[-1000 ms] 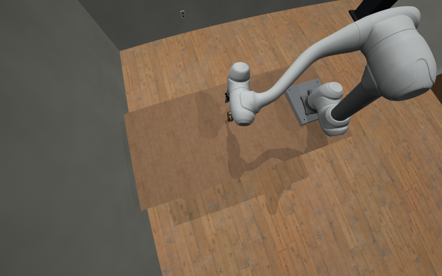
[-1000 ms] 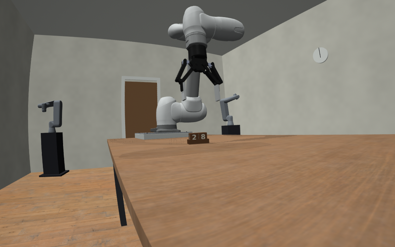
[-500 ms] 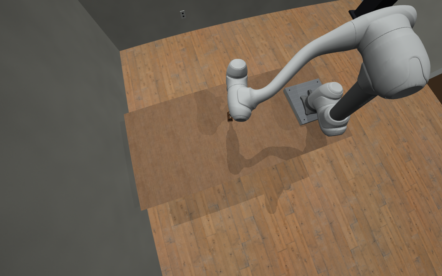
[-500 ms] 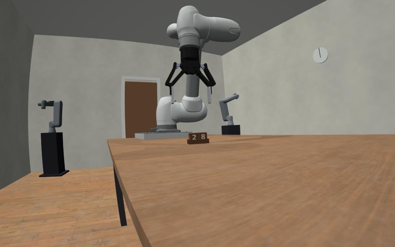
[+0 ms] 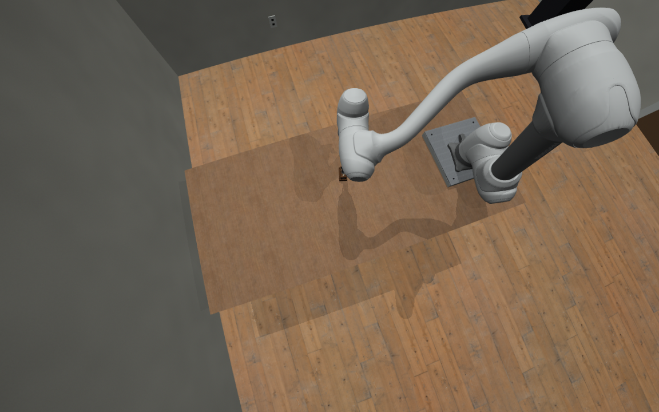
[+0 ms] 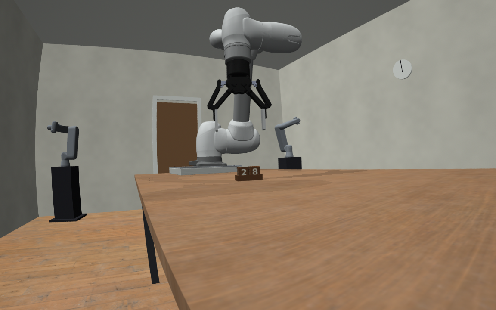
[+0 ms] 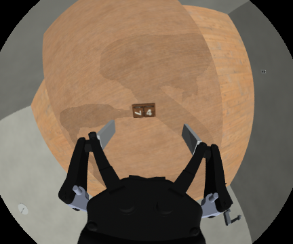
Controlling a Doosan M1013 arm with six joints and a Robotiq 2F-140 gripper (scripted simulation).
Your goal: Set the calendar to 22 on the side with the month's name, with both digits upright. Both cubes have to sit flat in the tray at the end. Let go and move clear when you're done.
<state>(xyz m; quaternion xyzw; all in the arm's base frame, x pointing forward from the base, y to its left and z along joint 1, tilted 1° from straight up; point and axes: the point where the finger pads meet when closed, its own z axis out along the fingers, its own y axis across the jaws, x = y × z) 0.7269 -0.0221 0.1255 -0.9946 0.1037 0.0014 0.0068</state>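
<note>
My gripper is now 160 mm above the calendar tray and 20 mm to the right of it.
</note>
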